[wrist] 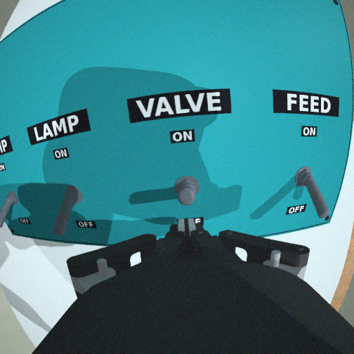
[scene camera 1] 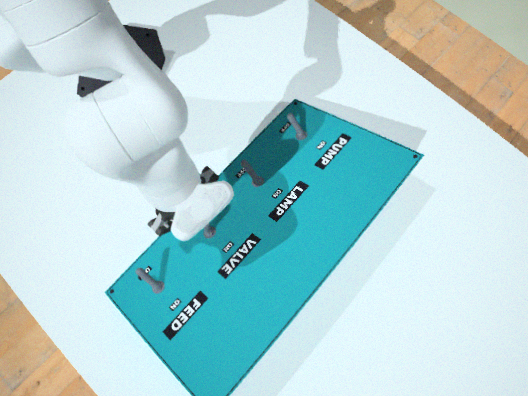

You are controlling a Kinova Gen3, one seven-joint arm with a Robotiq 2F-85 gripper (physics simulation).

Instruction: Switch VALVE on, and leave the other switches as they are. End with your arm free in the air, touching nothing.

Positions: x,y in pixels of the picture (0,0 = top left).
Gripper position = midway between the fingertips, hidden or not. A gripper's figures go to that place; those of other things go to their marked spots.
Labels:
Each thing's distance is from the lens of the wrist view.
my gripper (wrist: 185,228): 17 cm
teal panel (wrist: 119,111): 16 cm

